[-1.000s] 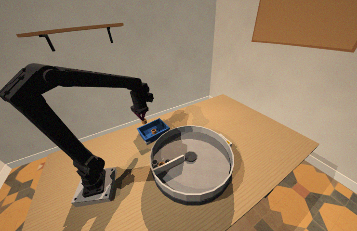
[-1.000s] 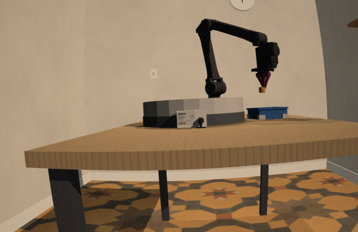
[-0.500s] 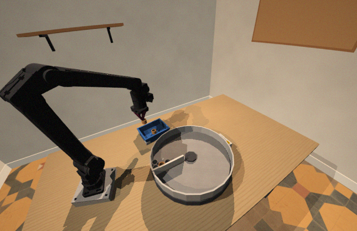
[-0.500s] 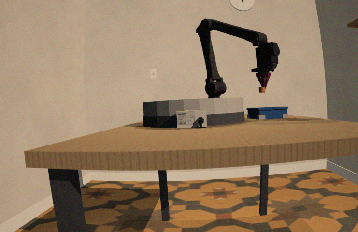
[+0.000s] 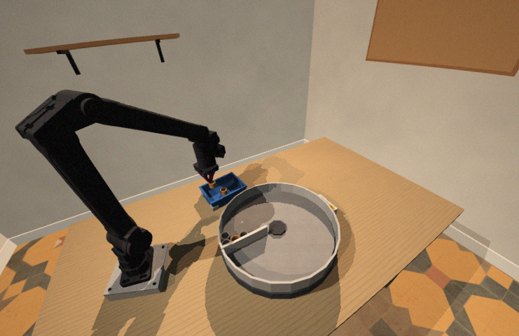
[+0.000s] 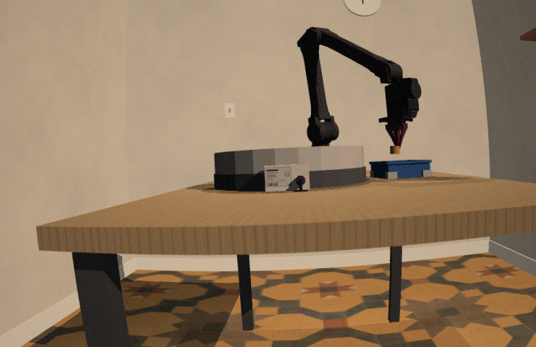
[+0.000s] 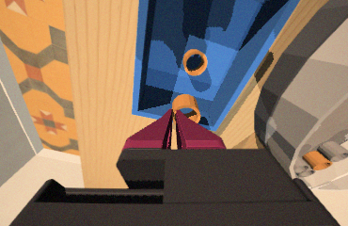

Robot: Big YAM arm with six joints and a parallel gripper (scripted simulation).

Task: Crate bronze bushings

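Right now my hand is 70 mm above the blue crate and 50 mm short of it. The rest, counted from my hand: grey turning table (330 mm to the right, 190 mm ahead, 50 mm below).
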